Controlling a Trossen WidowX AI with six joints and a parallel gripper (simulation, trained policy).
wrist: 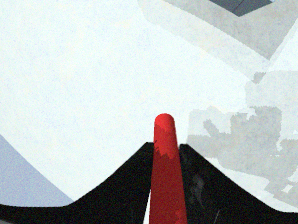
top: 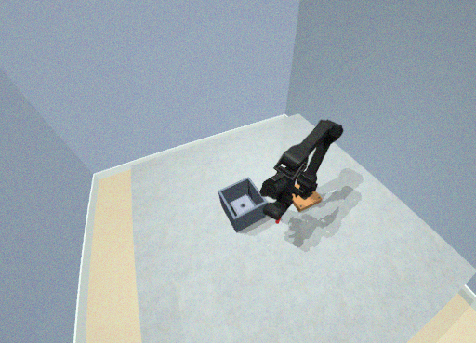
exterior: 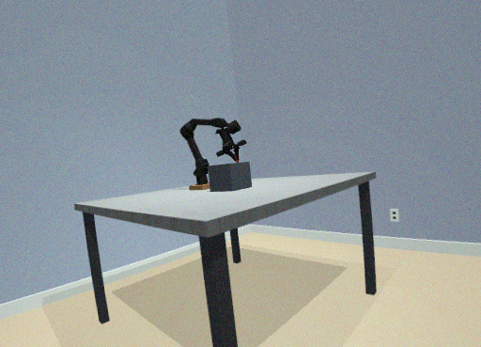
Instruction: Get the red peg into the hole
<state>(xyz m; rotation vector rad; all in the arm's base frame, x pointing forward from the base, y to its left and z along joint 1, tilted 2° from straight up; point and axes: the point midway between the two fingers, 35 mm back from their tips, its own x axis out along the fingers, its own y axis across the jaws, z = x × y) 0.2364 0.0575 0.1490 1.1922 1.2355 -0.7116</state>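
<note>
The pale plate lies 6 cm ahead of my gripper tip, 17 cm to the right of it and 10 cm below it. Also, from my gripper tip: red peg: 1 cm above.
</note>
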